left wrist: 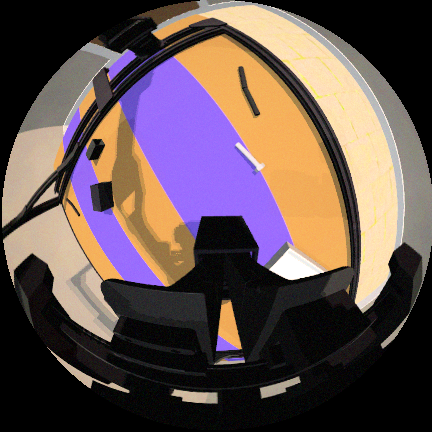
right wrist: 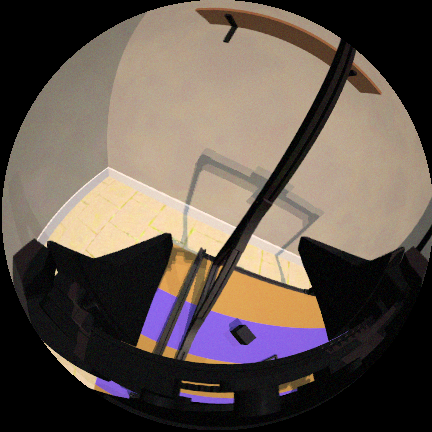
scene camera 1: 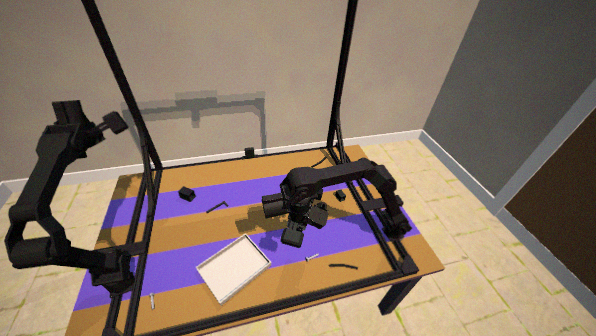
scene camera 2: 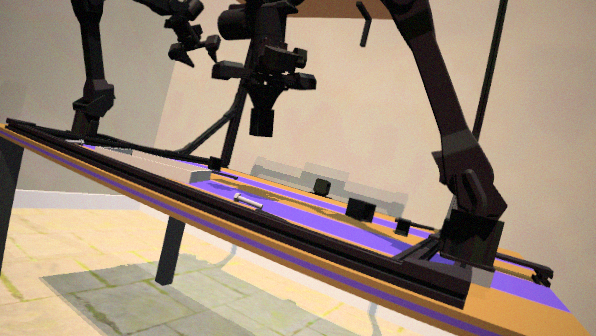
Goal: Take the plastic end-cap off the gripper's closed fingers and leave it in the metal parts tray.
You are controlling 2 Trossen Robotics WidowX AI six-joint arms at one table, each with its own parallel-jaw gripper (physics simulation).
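Frame: origin at the left arm's base, x right, y ahead, z up, level; centimetres.
Seen in the pictures: left gripper, fingertip midpoint: (left wrist: 222,248) (scene camera 1: 298,226) (scene camera 2: 262,124); right gripper, fingertip midpoint: (right wrist: 238,242) (scene camera 1: 103,131) (scene camera 2: 205,64); left arm's base at its link origin: (left wrist: 149,48) (scene camera 1: 392,232) (scene camera 2: 465,260); right arm's base at its link origin: (scene camera 1: 122,284) (scene camera 2: 82,135).
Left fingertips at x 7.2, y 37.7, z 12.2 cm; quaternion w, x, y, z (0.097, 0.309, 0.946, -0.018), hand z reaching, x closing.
Pixels of each thing's top centre, then the offset from my left fingertips to it.
- cap at its top centre: (left wrist: 215,282) (scene camera 2: 265,107) dx +0.1, dy +0.2, dz +3.1 cm
- white metal parts tray at its top centre: (left wrist: 295,295) (scene camera 2: 158,159) (scene camera 1: 233,264) dx +0.2, dy +22.8, dz -11.7 cm
- hex key at its top centre: (scene camera 1: 217,208) dx +27.9, dy +24.7, dz -13.4 cm
- black bar at its top centre: (left wrist: 248,86) (scene camera 1: 344,266) dx -12.5, dy -13.2, dz -13.2 cm
The arm over the table middle has its fingers closed with a black plastic end-cap (scene camera 1: 293,234) fitted over the tips; it also shows in scene camera 2 (scene camera 2: 262,122). The left wrist view shows these closed fingers (left wrist: 226,280) under the cap (left wrist: 224,238), so this is my left gripper. It hangs above the purple stripe, right of the white metal parts tray (scene camera 1: 233,267). My right gripper (right wrist: 238,242) is open and empty, raised high at the far left of scene camera 1 (scene camera 1: 109,125).
A black frame (scene camera 1: 373,220) of rails rings the table. Small black blocks (scene camera 1: 187,195) (scene camera 1: 340,195), a hex key (scene camera 1: 217,207), a black bar (scene camera 1: 343,267) and bolts (scene camera 1: 311,257) (scene camera 1: 152,301) lie scattered on it.
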